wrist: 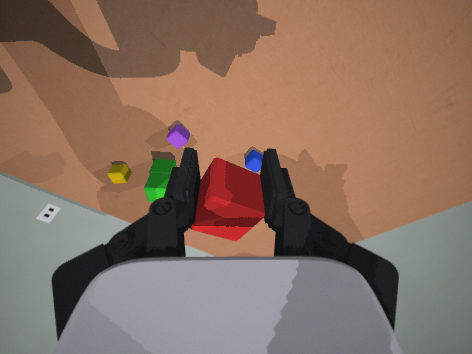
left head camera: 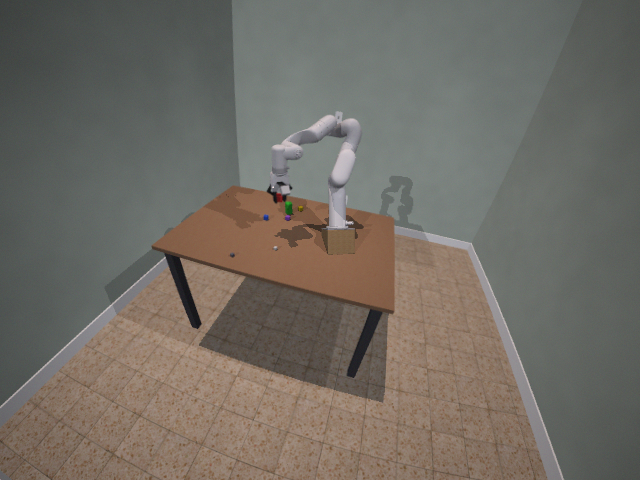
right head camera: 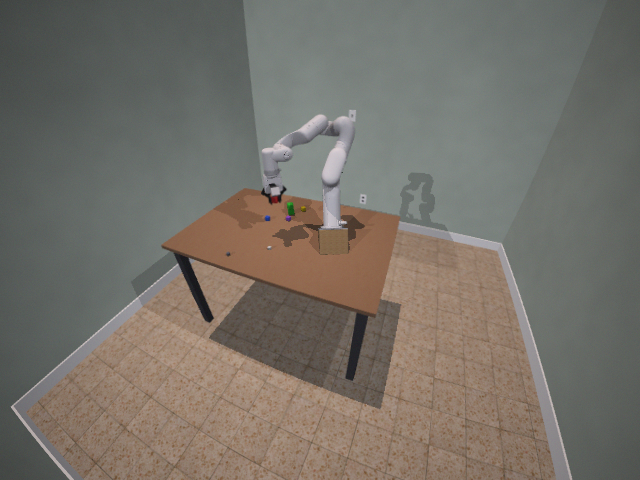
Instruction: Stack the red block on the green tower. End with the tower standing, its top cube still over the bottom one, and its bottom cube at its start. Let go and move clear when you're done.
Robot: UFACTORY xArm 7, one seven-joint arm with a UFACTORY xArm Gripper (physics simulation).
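Frame: origin at the arm's base, x ahead, y left, z up, level; metres.
Where they show: gripper, between the fingertips: (wrist: 230,164) (left head camera: 279,201) (right head camera: 275,203); arm's base, origin of its link: (left head camera: 337,228) (right head camera: 332,228).
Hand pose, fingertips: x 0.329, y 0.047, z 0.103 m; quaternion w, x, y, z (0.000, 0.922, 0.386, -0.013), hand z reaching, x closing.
Observation:
Things, the pixels of their top centre, and the offset from my fingertips.
- red block, centre of its top: (wrist: 225,224) (left head camera: 279,194) (right head camera: 274,195) 0.011 m ahead, 0.014 m right, 0.036 m up
- green tower, centre of its top: (wrist: 157,196) (left head camera: 288,202) (right head camera: 290,203) 0.032 m ahead, 0.200 m right, 0.105 m down
- purple cube, centre of its top: (wrist: 176,140) (left head camera: 287,216) (right head camera: 288,216) 0.003 m ahead, 0.123 m right, 0.155 m down
- blue cube, centre of its top: (wrist: 255,166) (left head camera: 266,215) (right head camera: 267,216) 0.125 m ahead, 0.066 m right, 0.154 m down
- yellow cube, centre of its top: (wrist: 116,178) (left head camera: 300,206) (right head camera: 303,207) 0.024 m back, 0.271 m right, 0.153 m down
My gripper (left head camera: 279,199) (right head camera: 275,200) (wrist: 230,164) is shut on the red block (left head camera: 279,197) (right head camera: 275,198) (wrist: 227,192) and holds it in the air above the table. The block sits turned between the fingers. The green tower (left head camera: 288,208) (right head camera: 291,209) (wrist: 161,179) stands upright on the table. In both head views it is a little to the right of the gripper and lower. In the wrist view it is left of the left finger, which hides part of it.
A purple cube (left head camera: 287,218) (right head camera: 288,218) (wrist: 178,136), a blue cube (left head camera: 266,217) (right head camera: 267,218) (wrist: 254,160) and a yellow cube (left head camera: 300,208) (right head camera: 303,209) (wrist: 119,174) lie around the tower. A brown panel (left head camera: 341,241) (right head camera: 333,241) stands by the arm's base. Two small objects lie near the front edge.

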